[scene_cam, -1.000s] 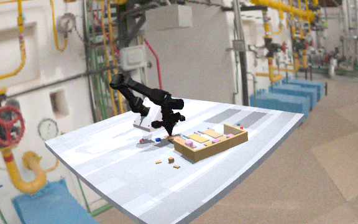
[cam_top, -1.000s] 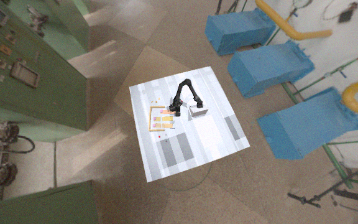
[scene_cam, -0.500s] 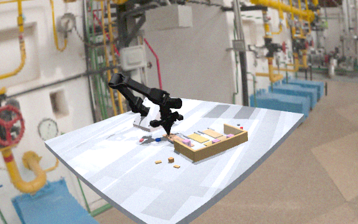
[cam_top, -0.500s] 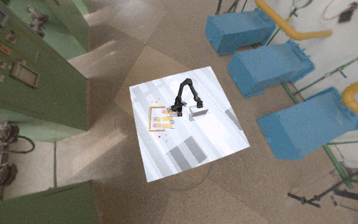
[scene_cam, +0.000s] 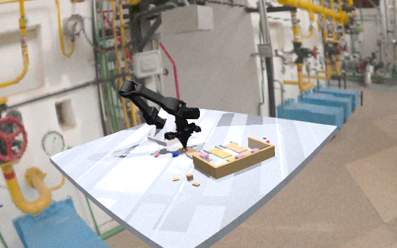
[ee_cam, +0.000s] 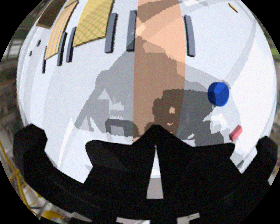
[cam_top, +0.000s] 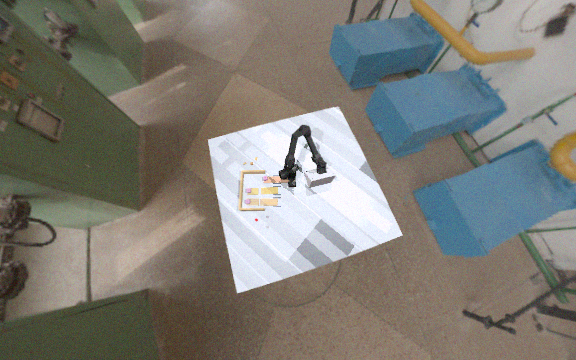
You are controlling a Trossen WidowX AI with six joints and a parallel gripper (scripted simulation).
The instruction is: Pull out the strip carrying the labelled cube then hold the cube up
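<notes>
Now: the small blue piece 90 mm to the right of my gripper tip and 20 mm ahead of it. Also, from my gripper tip: pink piece 140 mm to the right, 60 mm behind.
</notes>
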